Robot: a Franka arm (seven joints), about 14 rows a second.
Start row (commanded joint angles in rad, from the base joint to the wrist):
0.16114, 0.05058, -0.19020, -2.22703, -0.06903, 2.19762, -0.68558
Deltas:
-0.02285, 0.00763, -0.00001, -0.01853, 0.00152, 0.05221, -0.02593
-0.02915, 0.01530, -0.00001, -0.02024, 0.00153, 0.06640, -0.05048
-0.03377, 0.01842, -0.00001, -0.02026, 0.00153, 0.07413, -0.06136
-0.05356, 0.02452, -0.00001, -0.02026, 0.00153, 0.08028, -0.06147
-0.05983, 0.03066, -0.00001, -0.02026, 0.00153, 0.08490, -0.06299
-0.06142, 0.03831, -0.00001, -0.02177, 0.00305, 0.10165, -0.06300
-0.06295, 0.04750, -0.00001, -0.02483, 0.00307, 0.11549, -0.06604
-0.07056, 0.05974, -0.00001, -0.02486, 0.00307, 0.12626, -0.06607
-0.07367, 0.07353, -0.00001, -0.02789, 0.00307, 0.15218, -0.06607
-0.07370, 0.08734, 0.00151, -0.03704, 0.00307, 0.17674, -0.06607
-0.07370, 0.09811, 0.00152, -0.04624, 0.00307, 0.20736, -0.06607
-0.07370, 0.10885, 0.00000, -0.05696, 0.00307, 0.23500, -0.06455
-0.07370, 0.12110, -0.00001, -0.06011, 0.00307, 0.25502, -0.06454
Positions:
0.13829, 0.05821, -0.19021, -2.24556, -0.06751, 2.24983, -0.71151
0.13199, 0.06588, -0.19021, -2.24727, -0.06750, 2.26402, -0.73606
0.12737, 0.06900, -0.19021, -2.24729, -0.06750, 2.27175, -0.74694
0.10758, 0.07510, -0.19021, -2.24729, -0.06750, 2.27790, -0.74705
0.10131, 0.08124, -0.19021, -2.24729, -0.06750, 2.28252, -0.74857
0.09972, 0.08889, -0.19021, -2.24880, -0.06598, 2.29927, -0.74858
0.09819, 0.09808, -0.19021, -2.25186, -0.06596, 2.31311, -0.75162
0.09058, 0.11032, -0.19021, -2.25189, -0.06596, 2.32388, -0.75165
0.08747, 0.12411, -0.19021, -2.25492, -0.06596, 2.34980, -0.75165
0.08744, 0.13792, -0.18869, -2.26407, -0.06596, 2.37436, -0.75165
0.08744, 0.14869, -0.18868, -2.27327, -0.06596, 2.40498, -0.75165
0.08744, 0.15943, -0.19020, -2.28399, -0.06596, 2.43262, -0.75013
0.08744, 0.17168, -0.19021, -2.28714, -0.06596, 2.45264, -0.75012

